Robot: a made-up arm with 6 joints. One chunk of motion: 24 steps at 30 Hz.
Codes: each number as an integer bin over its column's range. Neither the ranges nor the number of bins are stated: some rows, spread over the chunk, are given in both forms.
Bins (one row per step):
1: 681 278 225 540 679 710
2: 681 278 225 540 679 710
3: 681 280 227 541 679 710
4: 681 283 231 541 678 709
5: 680 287 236 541 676 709
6: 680 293 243 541 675 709
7: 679 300 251 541 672 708
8: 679 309 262 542 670 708
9: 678 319 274 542 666 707
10: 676 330 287 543 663 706
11: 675 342 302 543 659 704
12: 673 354 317 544 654 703
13: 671 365 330 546 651 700
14: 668 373 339 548 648 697
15: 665 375 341 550 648 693
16: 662 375 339 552 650 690
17: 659 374 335 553 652 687
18: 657 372 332 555 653 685
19: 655 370 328 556 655 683
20: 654 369 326 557 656 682
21: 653 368 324 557 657 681
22: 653 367 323 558 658 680
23: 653 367 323 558 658 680
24: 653 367 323 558 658 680
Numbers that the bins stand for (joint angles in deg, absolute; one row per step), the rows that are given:
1: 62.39 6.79 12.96 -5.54 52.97 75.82
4: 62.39 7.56 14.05 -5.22 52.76 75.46
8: 61.78 11.57 19.71 -4.90 51.08 75.10
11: 60.58 16.67 27.00 -4.57 48.76 73.66
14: 58.47 21.45 33.75 -2.96 46.44 71.14
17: 55.76 21.60 33.02 -1.34 47.29 67.53
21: 53.96 20.68 31.02 -0.05 48.34 65.37
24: 53.96 20.52 30.83 0.27 48.55 65.01
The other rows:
2: 62.39 6.79 12.96 -5.54 52.97 75.82
3: 62.39 7.10 13.32 -5.22 52.97 75.82
5: 62.09 8.18 14.96 -5.22 52.34 75.46
6: 62.09 9.11 16.24 -5.22 52.13 75.46
7: 61.78 10.19 17.70 -5.22 51.50 75.10
9: 61.48 13.12 21.90 -4.90 50.23 74.74
10: 60.88 14.81 24.27 -4.57 49.60 74.38
12: 59.98 18.52 29.74 -4.25 47.71 73.30
13: 59.38 20.21 32.11 -3.61 47.08 72.22
15: 57.57 21.76 34.12 -2.31 46.44 69.69
16: 56.67 21.76 33.75 -1.67 46.87 68.61
18: 55.16 21.29 32.47 -0.70 47.50 66.81
19: 54.56 20.99 31.74 -0.38 47.92 66.09
20: 54.26 20.83 31.38 -0.05 48.13 65.73
22: 53.96 20.52 30.83 0.27 48.55 65.01
23: 53.96 20.52 30.83 0.27 48.55 65.01

